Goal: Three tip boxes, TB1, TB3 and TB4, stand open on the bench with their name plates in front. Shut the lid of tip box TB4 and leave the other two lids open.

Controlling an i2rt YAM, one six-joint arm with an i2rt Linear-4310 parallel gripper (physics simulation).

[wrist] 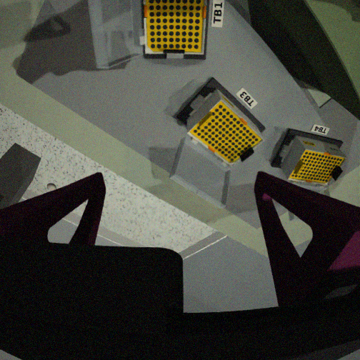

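Tip box TB4 point(316, 165) stands at the right of the wrist view, with a yellow rack of dark holes; its name plate point(320, 129) lies beside it. Its clear lid is mostly hidden behind my right finger. Tip box TB3 point(226, 132) stands left of TB4, and its clear lid point(201, 172) hangs open toward the lower left. Tip box TB1 point(175, 27) is at the top, cut by the view's edge, with its clear lid point(116, 35) open to its left. My gripper point(179, 180) is open and empty, its fingers wide apart, away from the boxes.
The name plates of TB3 point(246, 97) and TB1 point(217, 13) lie beside their boxes. A dark grey block point(17, 172) shows at the left edge over a speckled pale surface point(135, 195). A dark green shape point(305, 55) is at the upper right.
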